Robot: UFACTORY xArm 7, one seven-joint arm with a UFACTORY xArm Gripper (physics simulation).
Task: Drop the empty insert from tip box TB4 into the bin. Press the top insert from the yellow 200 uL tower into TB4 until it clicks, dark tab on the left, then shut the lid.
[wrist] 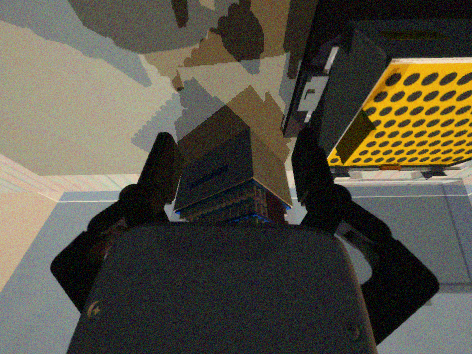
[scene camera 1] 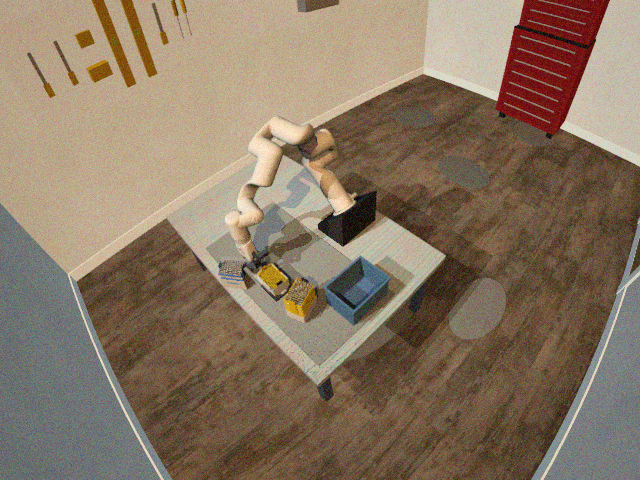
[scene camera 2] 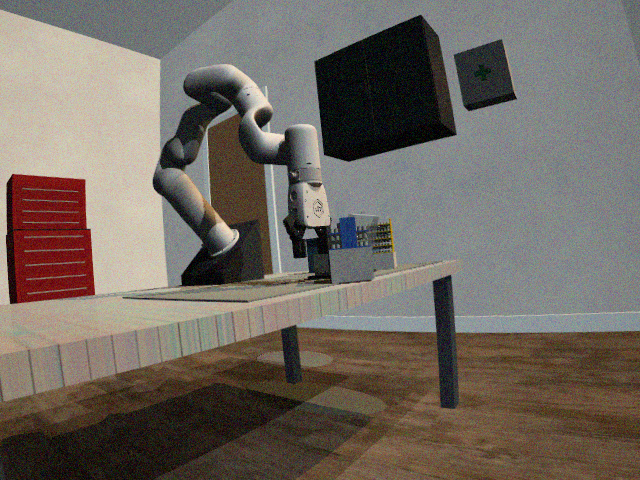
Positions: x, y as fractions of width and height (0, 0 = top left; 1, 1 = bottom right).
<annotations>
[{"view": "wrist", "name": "my gripper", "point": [0.50, 0.41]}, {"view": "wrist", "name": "yellow perforated insert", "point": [0.87, 0.33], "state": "on a tip box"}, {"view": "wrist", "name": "tip box lid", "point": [0.89, 0.60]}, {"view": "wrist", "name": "grey mat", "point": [0.20, 0.26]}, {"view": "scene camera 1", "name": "grey mat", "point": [0.46, 0.53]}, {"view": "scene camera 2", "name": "my gripper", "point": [0.49, 0.53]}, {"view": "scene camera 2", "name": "grey mat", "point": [0.39, 0.61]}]
</annotations>
